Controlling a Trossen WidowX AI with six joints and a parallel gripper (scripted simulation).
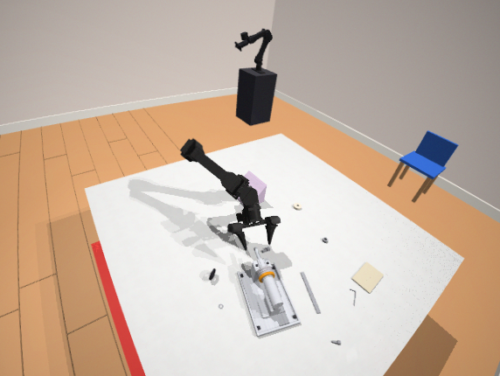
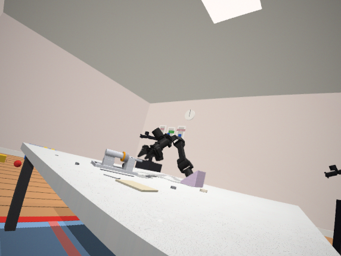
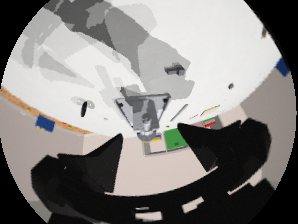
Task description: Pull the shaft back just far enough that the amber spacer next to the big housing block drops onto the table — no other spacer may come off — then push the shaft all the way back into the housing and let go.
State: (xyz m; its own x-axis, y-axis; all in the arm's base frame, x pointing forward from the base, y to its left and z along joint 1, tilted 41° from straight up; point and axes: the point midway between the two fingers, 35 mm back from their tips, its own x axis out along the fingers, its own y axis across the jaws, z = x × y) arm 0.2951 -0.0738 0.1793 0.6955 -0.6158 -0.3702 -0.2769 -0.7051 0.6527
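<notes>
The steel shaft lies 7 cm ahead of my gripper tip, 3 cm to the right of it and 2 cm below it. Round my gripper tip: grey bar (21 cm ahead, 10 cm below, 9 cm to the left); black piece (17 cm to the right, 8 cm below, 3 cm behind); amber spacer (10 cm ahead, 4 cm to the right, 2 cm below).
</notes>
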